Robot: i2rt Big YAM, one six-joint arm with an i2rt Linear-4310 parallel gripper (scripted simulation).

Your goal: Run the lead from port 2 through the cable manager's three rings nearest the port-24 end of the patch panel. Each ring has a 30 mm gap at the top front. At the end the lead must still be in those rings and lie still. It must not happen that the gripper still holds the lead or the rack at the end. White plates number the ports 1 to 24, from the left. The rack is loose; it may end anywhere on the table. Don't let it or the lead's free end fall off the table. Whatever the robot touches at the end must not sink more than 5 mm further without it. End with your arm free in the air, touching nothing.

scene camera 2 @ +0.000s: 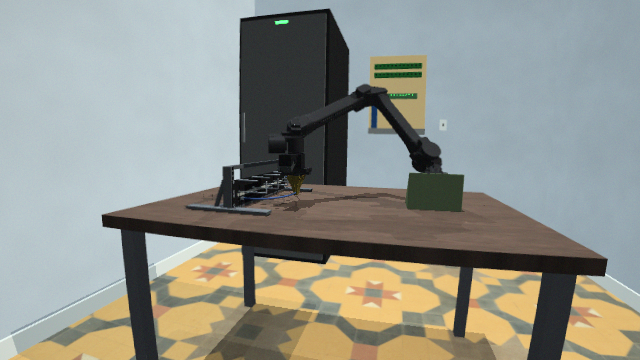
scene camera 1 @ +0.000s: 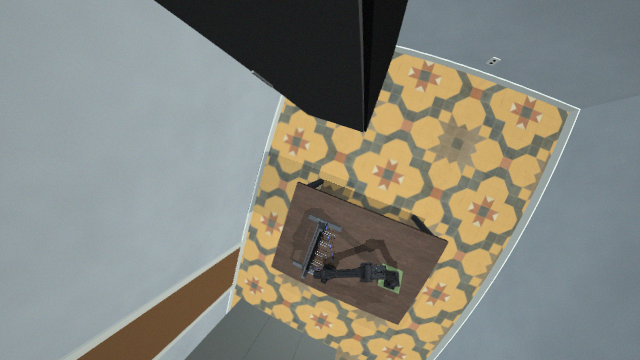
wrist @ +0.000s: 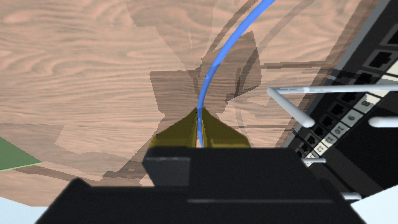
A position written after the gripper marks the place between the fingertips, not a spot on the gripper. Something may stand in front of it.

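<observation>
From the wrist view you get the gripper (wrist: 199,112), and there's a rack (wrist: 333,137) in there with it. Scene camera 2 has that rack (scene camera 2: 233,199) as well.
</observation>
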